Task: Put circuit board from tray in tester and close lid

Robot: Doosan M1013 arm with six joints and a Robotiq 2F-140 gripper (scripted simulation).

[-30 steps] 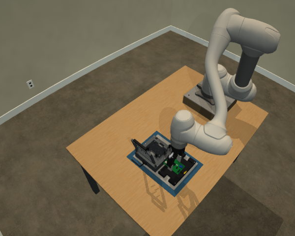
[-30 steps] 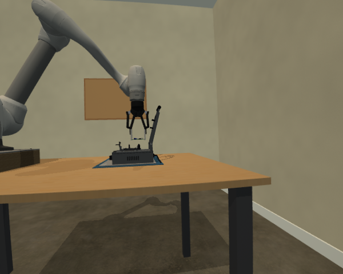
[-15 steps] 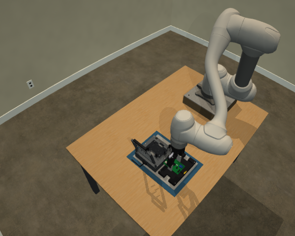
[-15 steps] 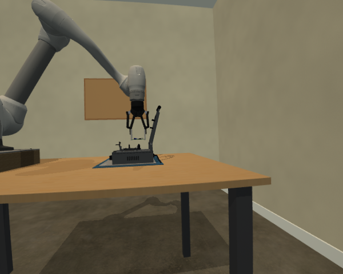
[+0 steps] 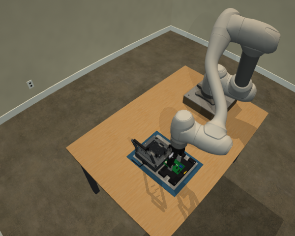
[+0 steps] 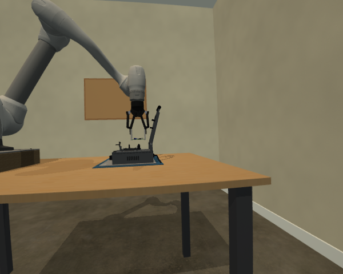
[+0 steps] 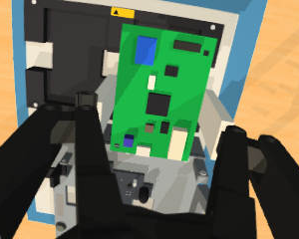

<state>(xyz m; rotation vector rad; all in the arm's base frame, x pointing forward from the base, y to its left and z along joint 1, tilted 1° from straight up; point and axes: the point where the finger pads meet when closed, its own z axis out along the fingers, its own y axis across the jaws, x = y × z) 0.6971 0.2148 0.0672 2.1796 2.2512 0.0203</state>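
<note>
The green circuit board is 2 cm below my hand. Round my hand: tester: 13 cm to the right, 2 cm below; then latch hook: 10 cm behind, 12 cm to the right, 5 cm below; then tester lid: 9 cm ahead, 17 cm to the right, 5 cm above.
</note>
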